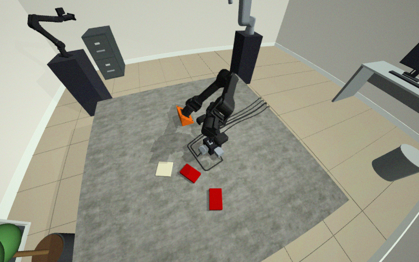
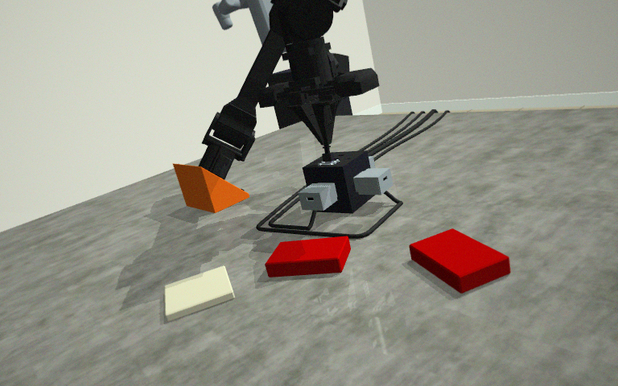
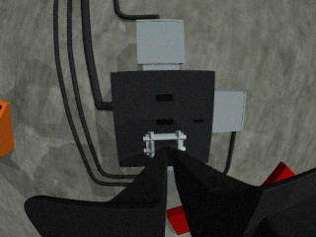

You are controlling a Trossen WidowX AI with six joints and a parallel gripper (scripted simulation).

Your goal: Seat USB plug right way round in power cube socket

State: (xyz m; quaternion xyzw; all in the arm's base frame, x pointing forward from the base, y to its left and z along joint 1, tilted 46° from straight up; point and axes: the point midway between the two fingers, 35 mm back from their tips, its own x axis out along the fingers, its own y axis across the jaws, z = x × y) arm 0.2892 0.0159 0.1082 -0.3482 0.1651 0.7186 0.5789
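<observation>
Now: gripper tip 20 mm above the black USB plug. Also, from my gripper tip: USB socket 40 mm below; then cream block 50 mm ahead, 280 mm to the right, 100 mm below.
</observation>
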